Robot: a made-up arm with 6 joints.
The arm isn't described. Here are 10 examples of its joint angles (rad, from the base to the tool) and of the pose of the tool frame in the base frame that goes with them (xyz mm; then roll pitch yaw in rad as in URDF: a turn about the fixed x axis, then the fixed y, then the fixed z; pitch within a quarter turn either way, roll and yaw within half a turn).
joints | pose
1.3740 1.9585 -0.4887 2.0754 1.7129 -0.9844 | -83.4 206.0 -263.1 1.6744 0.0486 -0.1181
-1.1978 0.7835 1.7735 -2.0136 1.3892 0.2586 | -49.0 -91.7 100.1 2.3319 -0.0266 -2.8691
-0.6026 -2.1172 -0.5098 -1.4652 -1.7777 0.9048 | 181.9 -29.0 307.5 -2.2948 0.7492 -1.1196
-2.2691 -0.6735 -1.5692 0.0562 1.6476 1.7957 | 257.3 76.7 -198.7 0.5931 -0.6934 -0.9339
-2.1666 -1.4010 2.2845 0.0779 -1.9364 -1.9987 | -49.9 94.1 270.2 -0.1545 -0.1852 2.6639
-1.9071 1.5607 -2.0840 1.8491 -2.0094 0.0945 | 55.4 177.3 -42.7 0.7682 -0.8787 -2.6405
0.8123 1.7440 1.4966 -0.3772 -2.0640 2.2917 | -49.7 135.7 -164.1 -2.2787 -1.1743 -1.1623
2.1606 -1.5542 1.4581 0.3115 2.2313 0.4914 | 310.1 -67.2 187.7 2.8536 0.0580 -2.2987
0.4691 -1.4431 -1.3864 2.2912 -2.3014 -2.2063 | -212.7 -42.2 261.3 -1.8277 0.0323 -2.1023
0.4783 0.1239 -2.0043 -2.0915 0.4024 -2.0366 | -140.8 163.8 217.7 1.5453 -0.5899 0.5337
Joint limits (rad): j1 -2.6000..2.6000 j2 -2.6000..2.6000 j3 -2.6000..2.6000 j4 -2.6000..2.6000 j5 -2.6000..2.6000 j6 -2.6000..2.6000
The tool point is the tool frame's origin. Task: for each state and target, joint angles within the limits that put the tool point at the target. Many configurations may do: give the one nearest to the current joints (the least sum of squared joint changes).
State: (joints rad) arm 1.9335 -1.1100 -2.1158 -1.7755 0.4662 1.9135
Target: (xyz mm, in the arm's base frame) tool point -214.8 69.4 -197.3
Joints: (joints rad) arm 1.9784 -1.1409 -2.3668 -1.3092 0.8478 1.7777
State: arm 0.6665 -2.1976 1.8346 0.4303 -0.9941 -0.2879
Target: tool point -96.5 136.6 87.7
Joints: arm 0.0047 -2.5497 2.3191 0.5741 -0.3928 -0.3764
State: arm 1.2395 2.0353 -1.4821 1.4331 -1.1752 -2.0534
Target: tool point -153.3 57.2 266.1
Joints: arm 0.7593 1.5040 -1.9989 1.1833 -1.2035 -1.7728
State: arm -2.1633 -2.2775 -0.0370 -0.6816 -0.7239 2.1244
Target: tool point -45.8 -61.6 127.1
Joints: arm -2.4252 -2.0835 0.5409 -0.4440 -0.8001 2.5248
